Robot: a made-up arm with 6 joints.
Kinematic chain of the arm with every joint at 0, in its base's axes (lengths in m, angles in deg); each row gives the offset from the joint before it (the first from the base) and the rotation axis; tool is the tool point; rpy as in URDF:
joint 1: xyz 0 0 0.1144 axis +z
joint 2: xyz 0 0 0 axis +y
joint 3: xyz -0.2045 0 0.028 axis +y
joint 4: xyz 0.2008 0 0.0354 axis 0.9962 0 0.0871
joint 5: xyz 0 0 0 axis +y
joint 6: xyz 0.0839 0 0.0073 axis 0.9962 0 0.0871
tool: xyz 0 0 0 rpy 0 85 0
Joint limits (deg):
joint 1: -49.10..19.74
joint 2: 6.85..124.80
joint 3: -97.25..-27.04
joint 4: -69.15..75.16
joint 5: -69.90..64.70
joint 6: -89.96..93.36
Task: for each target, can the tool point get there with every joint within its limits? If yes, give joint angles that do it. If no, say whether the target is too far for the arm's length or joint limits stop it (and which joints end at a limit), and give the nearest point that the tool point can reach.
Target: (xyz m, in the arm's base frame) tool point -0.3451 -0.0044 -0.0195
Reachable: no: joint limits stop it (at a limit: joint 1, joint 2, joint 3, joint 5) | nearest point 0.0215 -0.0928 0.0297 | short by 0.380 m
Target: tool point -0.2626 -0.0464 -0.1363
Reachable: no: joint limits stop it (at a limit: joint 1, joint 2, joint 3) | nearest point 0.0239 -0.0984 0.0223 | short by 0.332 m
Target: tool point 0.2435 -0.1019 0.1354
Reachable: yes | joints -22.94 93.78 -47.88 6.95 6.20 23.18
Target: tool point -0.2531 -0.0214 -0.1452
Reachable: no: joint limits stop it (at a limit: joint 1, joint 2, joint 3) | nearest point 0.0260 -0.0934 0.0206 | short by 0.333 m
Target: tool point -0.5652 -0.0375 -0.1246
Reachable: no: too far | nearest point -0.3173 -0.0210 0.3885 | short by 0.570 m
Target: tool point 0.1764 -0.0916 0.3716
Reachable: yes | joints -23.44 60.86 -56.83 17.99 -32.14 -10.59
